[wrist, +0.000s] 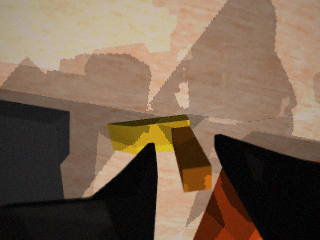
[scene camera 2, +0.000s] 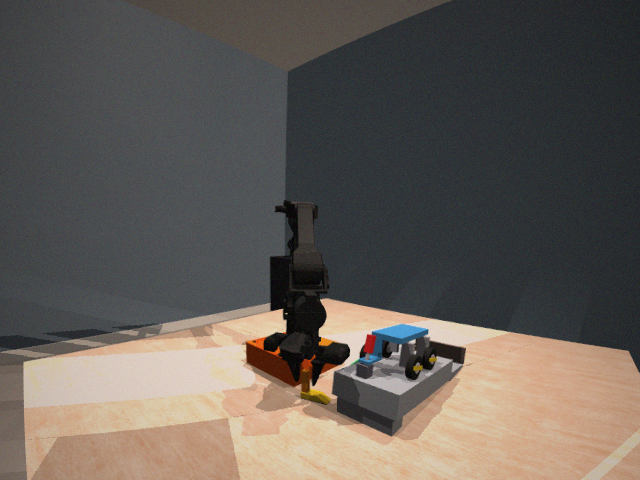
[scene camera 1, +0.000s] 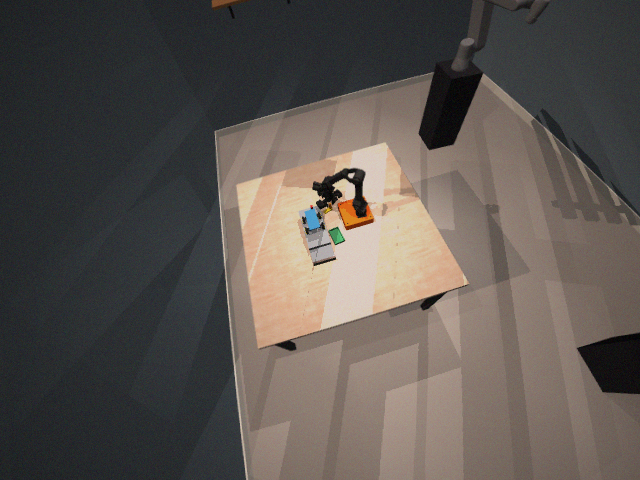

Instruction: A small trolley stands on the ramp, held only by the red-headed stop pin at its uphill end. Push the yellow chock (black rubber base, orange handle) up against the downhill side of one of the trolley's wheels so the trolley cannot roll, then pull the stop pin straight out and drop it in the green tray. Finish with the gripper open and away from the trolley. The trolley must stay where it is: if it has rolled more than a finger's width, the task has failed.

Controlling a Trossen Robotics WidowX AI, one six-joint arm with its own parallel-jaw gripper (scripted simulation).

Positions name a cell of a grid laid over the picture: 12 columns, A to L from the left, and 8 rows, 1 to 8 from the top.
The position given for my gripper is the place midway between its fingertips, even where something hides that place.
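There is a yellow chock (wrist: G5) here, and a blue-topped trolley (scene camera 2: H6) too. The trolley is out of frame in the wrist view. And I see my gripper (scene camera 2: F7), which the wrist view shows as well, with the gripper (wrist: G5) in its picture.
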